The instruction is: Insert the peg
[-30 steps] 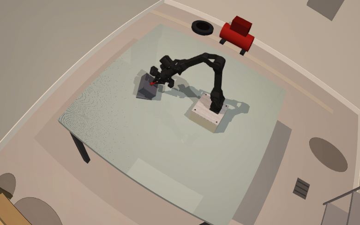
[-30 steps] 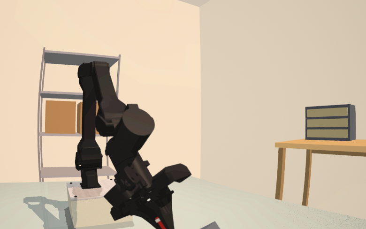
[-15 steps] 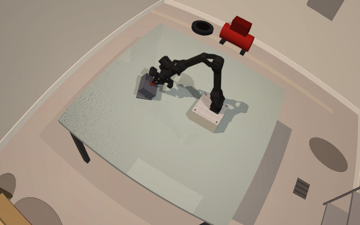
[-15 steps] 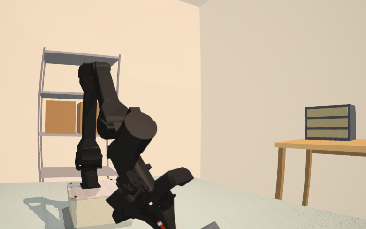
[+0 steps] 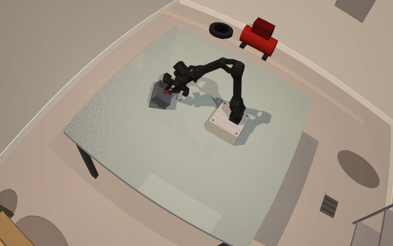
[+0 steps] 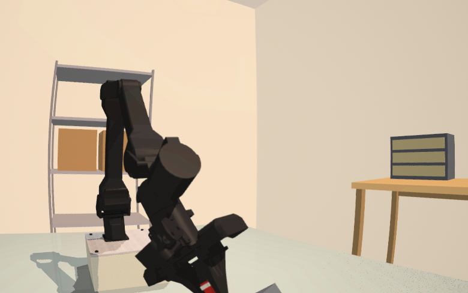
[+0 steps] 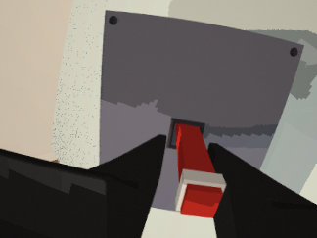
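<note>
Right now the peg is 1 cm behind my gripper tip and 1 cm above it. From my gripper tip the other things lie so: grey sloped panel: 2 cm ahead, 1 cm to the left, 3 cm below.
</note>
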